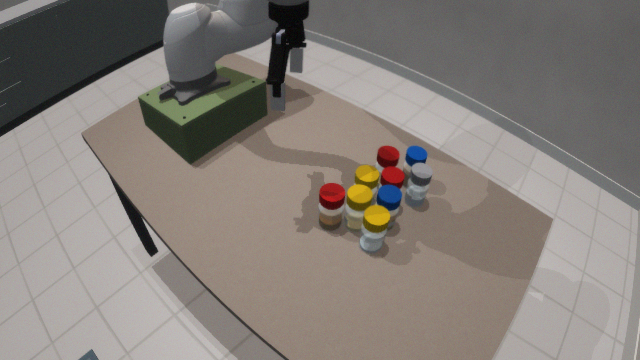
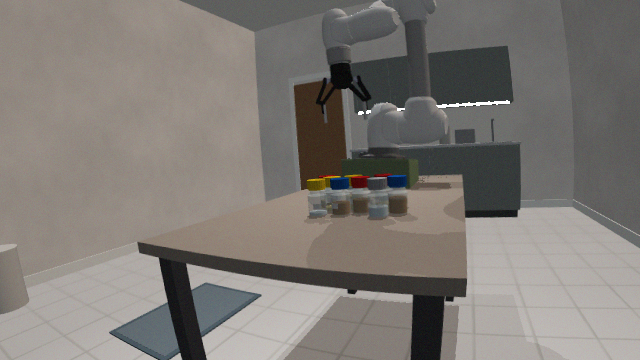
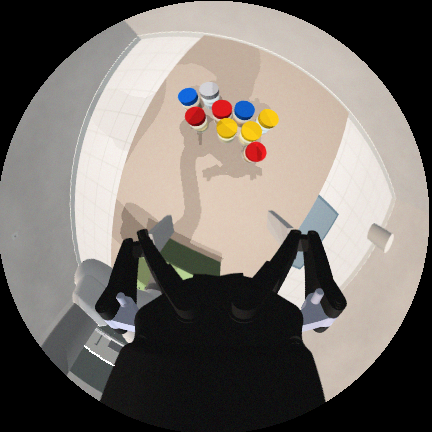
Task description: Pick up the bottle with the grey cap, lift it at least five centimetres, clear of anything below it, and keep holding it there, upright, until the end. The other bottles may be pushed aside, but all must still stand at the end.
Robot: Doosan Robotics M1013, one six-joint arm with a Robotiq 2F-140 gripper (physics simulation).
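Where they show: gripper, between the fingertips: (image 1: 287, 88) (image 2: 346, 121) (image 3: 219, 221); arm's base, origin of its link: (image 1: 194, 86) (image 2: 383, 159).
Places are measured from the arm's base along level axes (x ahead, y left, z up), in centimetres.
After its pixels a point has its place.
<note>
The bottle with the grey cap (image 1: 418, 185) {z -4.4, x 70.3, y 18.9 cm} (image 2: 378, 198) {z -6.6, x 71.9, y 22.2 cm} (image 3: 209, 93) {z -1.6, x 67.7, y 19.8 cm} stands upright on the table, at the edge of a close group of bottles. A blue-capped bottle (image 1: 415, 159) {z -1.7, x 65.8, y 23.1 cm} (image 2: 398, 195) {z -6.6, x 67.4, y 26.4 cm} (image 3: 188, 97) {z -1.6, x 64.0, y 24.3 cm} and a red-capped bottle (image 1: 392, 178) {z -1.6, x 65.9, y 13.4 cm} (image 2: 360, 195) {z -6.5, x 67.9, y 15.4 cm} (image 3: 222, 109) {z -1.6, x 64.8, y 14.0 cm} stand close beside it. My gripper (image 1: 287, 82) {z 16.6, x 44.4, y 1.7 cm} (image 2: 345, 116) {z 16.6, x 44.4, y 1.7 cm} (image 3: 219, 221) {z 16.6, x 44.4, y 1.7 cm} is open and empty, fingers pointing down. It hangs high above the table, nearer the robot's base than the bottles and well apart from them.
Several other bottles with yellow, red and blue caps stand upright in the group, including a yellow-capped one (image 1: 374, 227) {z -2.4, x 71.7, y 0.4 cm} (image 2: 316, 197) {z -6.4, x 72.8, y 4.0 cm} (image 3: 268, 120) {z -1.6, x 69.3, y 2.3 cm} at its edge. The green base block (image 1: 227, 125) {z -7.1, x 17.6, y 1.0 cm} (image 2: 380, 167) {z -2.6, x 17.4, y 4.2 cm} (image 3: 195, 257) {z -7.8, x 18.0, y -3.3 cm} stands on the table (image 1: 240, 220) {z -12.1, x 44.9, y -14.5 cm} (image 2: 240, 240) {z -12.1, x 99.5, y -1.2 cm} (image 3: 150, 175) {z -12.1, x 35.6, y 27.3 cm}.
</note>
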